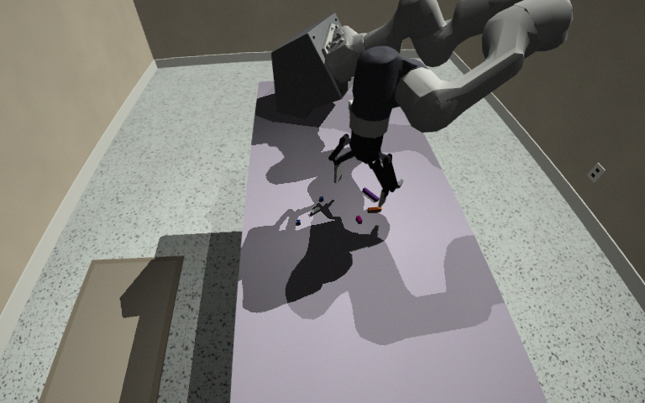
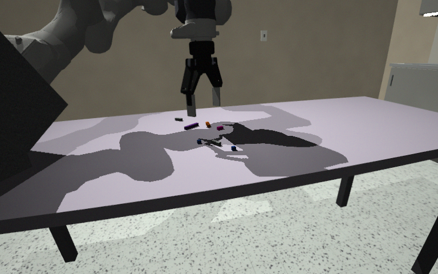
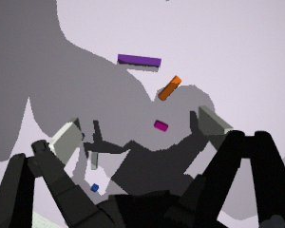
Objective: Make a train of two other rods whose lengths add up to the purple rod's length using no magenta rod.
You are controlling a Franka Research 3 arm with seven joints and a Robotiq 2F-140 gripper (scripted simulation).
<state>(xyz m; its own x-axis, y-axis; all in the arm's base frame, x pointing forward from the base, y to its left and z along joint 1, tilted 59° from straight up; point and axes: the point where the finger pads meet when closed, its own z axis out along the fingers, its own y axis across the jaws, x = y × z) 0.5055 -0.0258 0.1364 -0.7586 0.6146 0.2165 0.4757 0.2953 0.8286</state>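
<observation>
Right now my hand is 5 cm past the purple rod, 4 cm to the right of it and 7 cm above it. The rest, counted from my hand: orange rod: 1 cm ahead, 5 cm to the left, 7 cm below; magenta rod: 5 cm ahead, 1 cm to the left, 7 cm below.
</observation>
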